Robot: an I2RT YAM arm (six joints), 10 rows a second.
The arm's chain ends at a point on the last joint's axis. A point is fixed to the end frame.
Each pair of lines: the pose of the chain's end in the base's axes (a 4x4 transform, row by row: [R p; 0 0 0 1], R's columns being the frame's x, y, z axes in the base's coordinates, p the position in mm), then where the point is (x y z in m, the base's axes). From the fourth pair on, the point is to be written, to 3 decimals.
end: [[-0.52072, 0.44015, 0.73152, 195.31], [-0.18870, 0.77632, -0.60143, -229.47], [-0.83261, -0.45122, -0.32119, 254.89], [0, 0, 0, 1]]
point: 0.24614 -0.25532 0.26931
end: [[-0.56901, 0.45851, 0.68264, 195.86], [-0.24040, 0.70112, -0.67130, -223.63], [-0.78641, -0.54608, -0.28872, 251.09], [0, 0, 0, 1]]
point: 0.24589 -0.25079 0.26592
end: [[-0.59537, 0.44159, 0.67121, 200.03], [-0.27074, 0.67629, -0.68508, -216.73], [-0.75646, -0.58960, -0.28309, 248.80], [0, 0, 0, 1]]
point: 0.25046 -0.24343 0.26308
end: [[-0.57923, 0.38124, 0.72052, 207.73], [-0.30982, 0.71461, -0.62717, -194.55], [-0.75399, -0.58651, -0.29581, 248.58], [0, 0, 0, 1]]
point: 0.260 -0.217 0.262
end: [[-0.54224, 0.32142, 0.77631, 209.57], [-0.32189, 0.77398, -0.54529, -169.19], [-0.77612, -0.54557, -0.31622, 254.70], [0, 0, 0, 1]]
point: 0.264 -0.188 0.268
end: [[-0.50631, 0.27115, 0.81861, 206.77], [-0.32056, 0.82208, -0.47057, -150.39], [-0.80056, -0.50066, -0.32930, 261.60], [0, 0, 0, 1]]
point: 0.262 -0.166 0.275
